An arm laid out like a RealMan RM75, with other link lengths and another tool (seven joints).
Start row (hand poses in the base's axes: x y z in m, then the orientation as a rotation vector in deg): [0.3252 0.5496 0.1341 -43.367 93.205 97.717]
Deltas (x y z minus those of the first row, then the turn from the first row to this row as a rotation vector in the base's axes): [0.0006 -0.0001 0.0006 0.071 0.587 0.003]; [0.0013 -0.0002 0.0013 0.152 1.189 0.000]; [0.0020 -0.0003 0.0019 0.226 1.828 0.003]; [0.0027 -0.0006 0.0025 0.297 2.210 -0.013]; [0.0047 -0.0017 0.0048 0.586 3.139 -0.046]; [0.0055 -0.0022 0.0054 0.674 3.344 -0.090]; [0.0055 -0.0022 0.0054 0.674 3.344 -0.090]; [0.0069 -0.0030 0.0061 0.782 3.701 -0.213]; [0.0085 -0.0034 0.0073 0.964 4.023 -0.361]
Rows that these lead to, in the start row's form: [0.3258 0.5495 0.1347 -42.901 93.532 98.142]; [0.3265 0.5494 0.1354 -42.412 93.858 98.578]; [0.3272 0.5493 0.1360 -41.901 94.215 99.037]; [0.3279 0.5490 0.1366 -41.565 94.404 99.316]; [0.3299 0.5479 0.1389 -40.692 94.745 100.078]; [0.3307 0.5474 0.1395 -40.453 94.800 100.237]; [0.3307 0.5474 0.1395 -40.453 94.800 100.237]; [0.3321 0.5466 0.1402 -40.014 94.945 100.448]; [0.3337 0.5462 0.1414 -39.542 94.997 100.669]
